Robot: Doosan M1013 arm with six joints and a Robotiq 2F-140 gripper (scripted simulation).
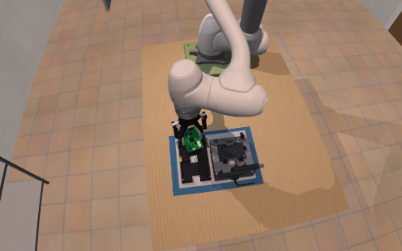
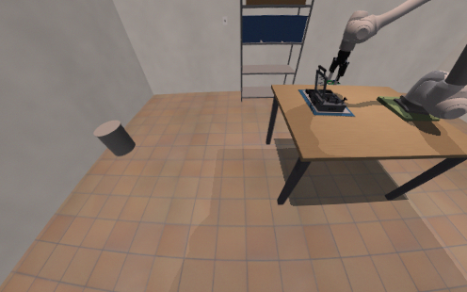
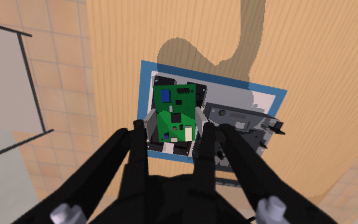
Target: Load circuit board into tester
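Now: hand 20 mm above the green circuit board. Also, from my hand: tester lid: 160 mm ahead, 190 mm to the left, 40 mm above; then pin plate: 40 mm ahead, 180 mm to the left, 70 mm below.
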